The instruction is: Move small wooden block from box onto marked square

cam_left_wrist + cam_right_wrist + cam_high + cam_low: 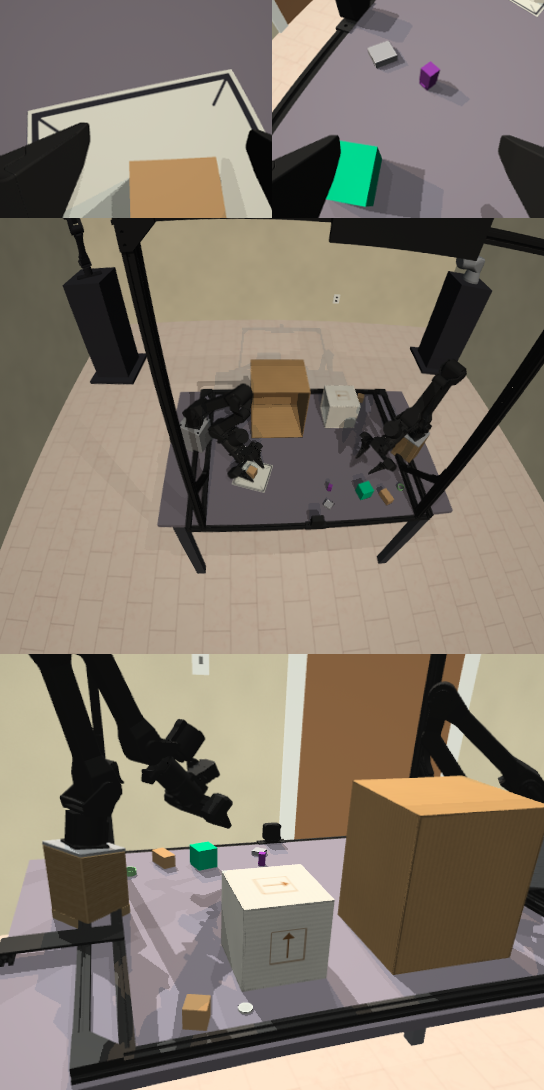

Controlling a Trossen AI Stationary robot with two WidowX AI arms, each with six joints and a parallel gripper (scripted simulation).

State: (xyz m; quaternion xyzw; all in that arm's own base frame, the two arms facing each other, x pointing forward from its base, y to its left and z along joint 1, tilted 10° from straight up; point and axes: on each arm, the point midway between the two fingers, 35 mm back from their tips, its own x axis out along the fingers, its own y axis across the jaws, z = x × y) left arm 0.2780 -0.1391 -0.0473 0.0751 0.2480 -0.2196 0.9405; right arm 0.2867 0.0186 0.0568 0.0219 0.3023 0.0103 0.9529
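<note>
My left gripper is now 40 mm above the marked square. The rest, counted from my left hand: purple piece (320 mm to the right, 60 mm behind, 30 mm below); box floor (320 mm ahead, 90 mm to the right, 40 mm below); grey piece (310 mm to the right, 130 mm behind, 40 mm below).
</note>
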